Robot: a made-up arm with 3 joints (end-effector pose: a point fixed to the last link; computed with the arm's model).
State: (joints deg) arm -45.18 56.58 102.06
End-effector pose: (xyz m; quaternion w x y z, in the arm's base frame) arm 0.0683 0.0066 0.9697 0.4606 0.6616 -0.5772 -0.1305
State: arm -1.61 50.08 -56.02
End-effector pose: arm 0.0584 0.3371 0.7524 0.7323 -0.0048 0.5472 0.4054
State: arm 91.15 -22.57 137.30
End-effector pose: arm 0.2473 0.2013 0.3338 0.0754 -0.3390 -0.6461 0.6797
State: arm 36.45 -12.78 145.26
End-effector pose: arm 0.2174 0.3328 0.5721 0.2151 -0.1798 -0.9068 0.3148
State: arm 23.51 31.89 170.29
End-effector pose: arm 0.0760 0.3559 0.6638 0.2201 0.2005 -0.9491 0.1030
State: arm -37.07 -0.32 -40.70
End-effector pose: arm 0.2641 0.1676 0.8212 0.8893 0.2979 0.3297 0.1078
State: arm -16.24 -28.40 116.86
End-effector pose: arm 0.2763 0.1712 0.8254 0.4644 -0.1655 -0.8578 -0.1457
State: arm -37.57 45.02 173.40
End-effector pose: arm 0.0405 0.0788 0.9192 0.0666 0.3738 -0.8216 -0.4252
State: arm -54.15 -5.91 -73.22
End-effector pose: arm 0.2517 0.0927 0.8329 0.7190 0.3777 0.5394 0.2223
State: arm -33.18 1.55 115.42
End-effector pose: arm 0.2049 0.1288 0.9004 0.5120 0.1657 -0.8081 -0.2393
